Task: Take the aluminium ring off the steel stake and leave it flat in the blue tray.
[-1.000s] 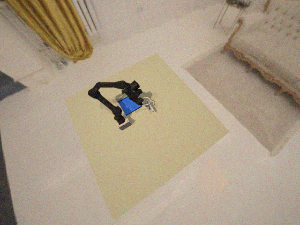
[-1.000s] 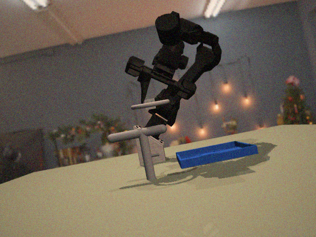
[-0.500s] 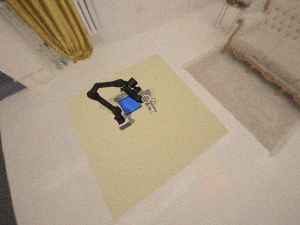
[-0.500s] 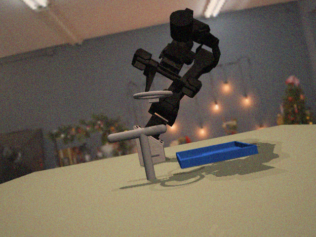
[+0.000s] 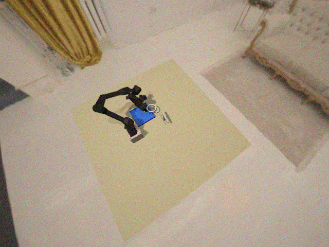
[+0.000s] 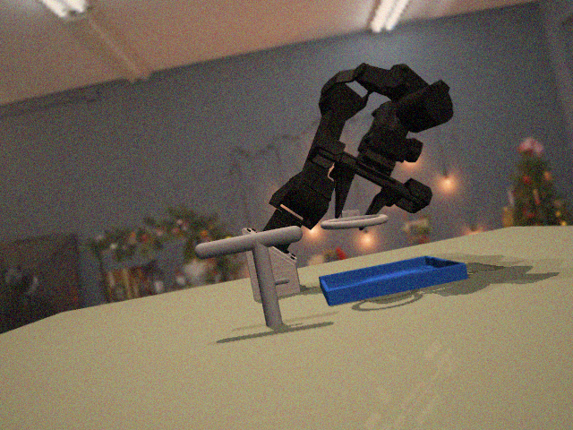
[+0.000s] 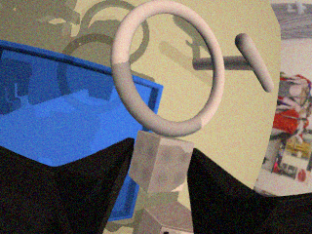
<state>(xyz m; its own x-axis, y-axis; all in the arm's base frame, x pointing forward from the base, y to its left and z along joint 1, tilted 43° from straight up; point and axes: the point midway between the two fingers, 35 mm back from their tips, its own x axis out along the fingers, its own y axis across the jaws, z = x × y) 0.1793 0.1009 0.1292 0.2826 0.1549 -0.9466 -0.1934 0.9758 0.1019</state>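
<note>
Now: gripper tip 50 mm past the blue tray, 40 mm to the right of it and 90 mm above it. Round my gripper tip: aluminium ring 40 mm ahead, 10 mm to the left.
</note>
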